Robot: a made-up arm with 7 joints.
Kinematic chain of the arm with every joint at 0, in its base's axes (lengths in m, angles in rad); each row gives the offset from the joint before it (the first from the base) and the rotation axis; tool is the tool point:
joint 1: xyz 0 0 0.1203 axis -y
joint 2: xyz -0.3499 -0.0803 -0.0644 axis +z
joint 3: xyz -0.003 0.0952 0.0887 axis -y
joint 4: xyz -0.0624 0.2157 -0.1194 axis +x
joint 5: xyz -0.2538 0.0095 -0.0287 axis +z
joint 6: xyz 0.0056 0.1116 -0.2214 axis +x
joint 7: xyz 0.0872 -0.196 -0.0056 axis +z
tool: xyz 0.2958 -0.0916 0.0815
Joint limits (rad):
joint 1: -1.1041..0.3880
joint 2: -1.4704..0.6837
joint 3: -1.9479..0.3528
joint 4: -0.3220..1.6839
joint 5: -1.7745..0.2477
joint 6: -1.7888..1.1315
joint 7: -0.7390..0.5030
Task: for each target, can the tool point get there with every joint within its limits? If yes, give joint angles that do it. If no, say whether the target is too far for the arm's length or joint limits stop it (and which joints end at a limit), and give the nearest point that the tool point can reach.
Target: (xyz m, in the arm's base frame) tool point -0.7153 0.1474 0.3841
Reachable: yes | joints -0.9475 0.1992 -0.2274 1.1130 -0.9196 -0.2112 0.3114
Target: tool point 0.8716 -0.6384 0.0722
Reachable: no: joint limits stop it (at a limit: joint 1, joint 2, joint 3, joint 5, joint 6) | nearest point 0.5619 -0.1788 -0.0427 | short by 0.566 m
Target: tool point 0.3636 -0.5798 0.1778
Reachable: no: joint limits stop it (at a limit: joint 1, joint 2, joint 5, joint 6, joint 7) | nearest point 0.1810 -0.3025 0.1646 | short by 0.332 m
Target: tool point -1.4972 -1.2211 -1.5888
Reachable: no: too far | nearest point -0.9258 -0.4084 -0.6969 | short by 1.335 m
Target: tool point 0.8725 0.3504 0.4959
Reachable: no: joint limits stop it (at a limit: joint 1, joint 3, joint 5, joint 7) | nearest point 0.7863 0.3375 0.4661 | short by 0.092 m
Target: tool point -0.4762 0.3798 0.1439
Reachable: yes | joints -0.3911 -1.1678 -0.7148 0.7964 -1.4387 -0.7968 0.3397
